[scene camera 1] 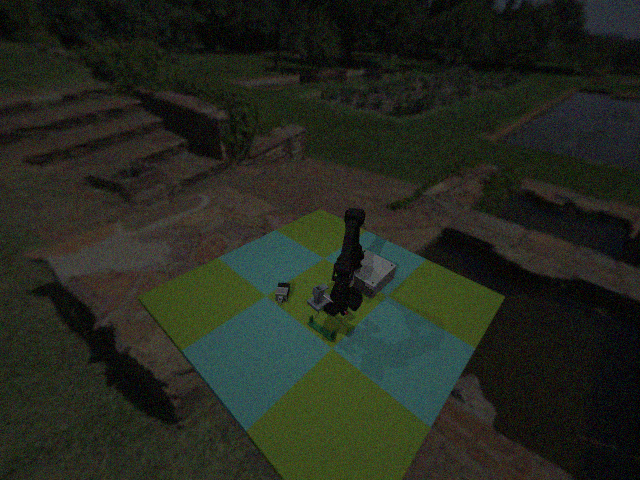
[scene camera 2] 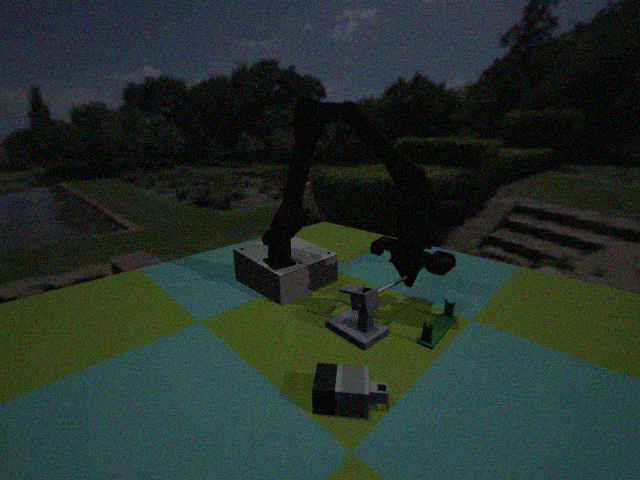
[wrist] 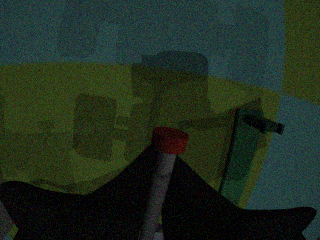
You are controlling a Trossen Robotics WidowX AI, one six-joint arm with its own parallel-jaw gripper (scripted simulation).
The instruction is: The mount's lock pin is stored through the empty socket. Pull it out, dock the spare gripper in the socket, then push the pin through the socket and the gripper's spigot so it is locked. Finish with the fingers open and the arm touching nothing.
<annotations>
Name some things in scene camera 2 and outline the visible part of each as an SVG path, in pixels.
My gripper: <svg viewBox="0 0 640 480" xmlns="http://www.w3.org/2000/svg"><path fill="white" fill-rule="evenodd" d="M370 246L371 253L378 256L382 255L384 250L390 251L391 259L389 261L395 266L401 278L407 275L404 283L410 288L413 286L419 271L424 267L430 273L443 276L456 266L454 254L438 250L431 255L431 253L424 251L426 248L430 250L432 245L435 245L436 233L430 232L430 228L425 225L414 229L402 228L397 225L397 229L394 230L397 240L383 236L373 241Z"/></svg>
A spare gripper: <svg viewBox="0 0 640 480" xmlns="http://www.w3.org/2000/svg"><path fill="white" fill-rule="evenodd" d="M317 363L312 389L313 413L368 419L369 402L388 404L388 384L369 382L368 367Z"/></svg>
</annotations>
